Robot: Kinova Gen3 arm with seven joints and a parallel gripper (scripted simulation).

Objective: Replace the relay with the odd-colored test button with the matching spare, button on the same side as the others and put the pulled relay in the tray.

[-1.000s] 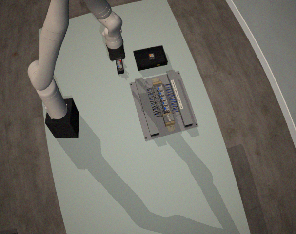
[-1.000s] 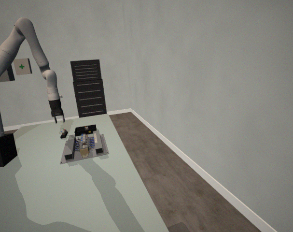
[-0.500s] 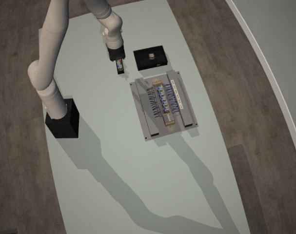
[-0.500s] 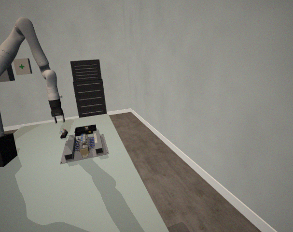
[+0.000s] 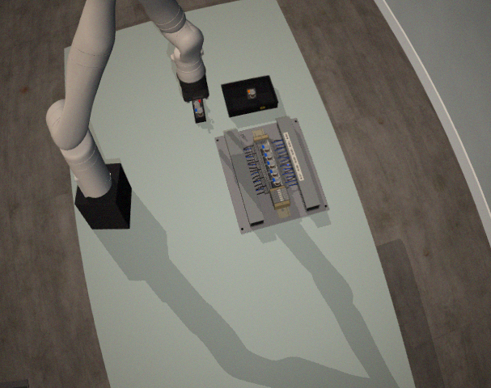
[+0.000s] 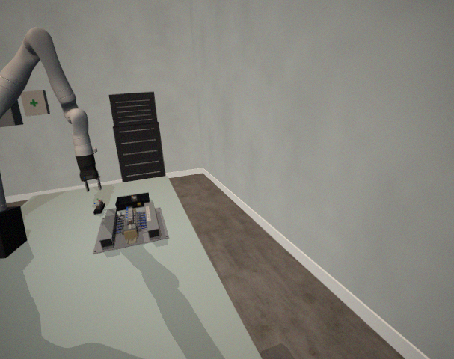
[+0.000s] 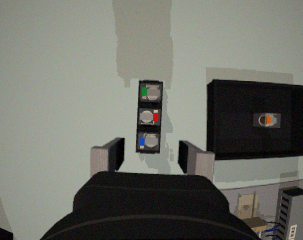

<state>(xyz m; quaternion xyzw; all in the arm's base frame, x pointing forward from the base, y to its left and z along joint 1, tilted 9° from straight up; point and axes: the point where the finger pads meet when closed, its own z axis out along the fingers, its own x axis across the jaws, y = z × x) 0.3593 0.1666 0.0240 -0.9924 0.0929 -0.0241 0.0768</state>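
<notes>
Now: hand 120 mm above the spare holder and 30 mm to the right of it. From my hand the other things lie so: black tray 170 mm ahead, 120 mm below.
</notes>
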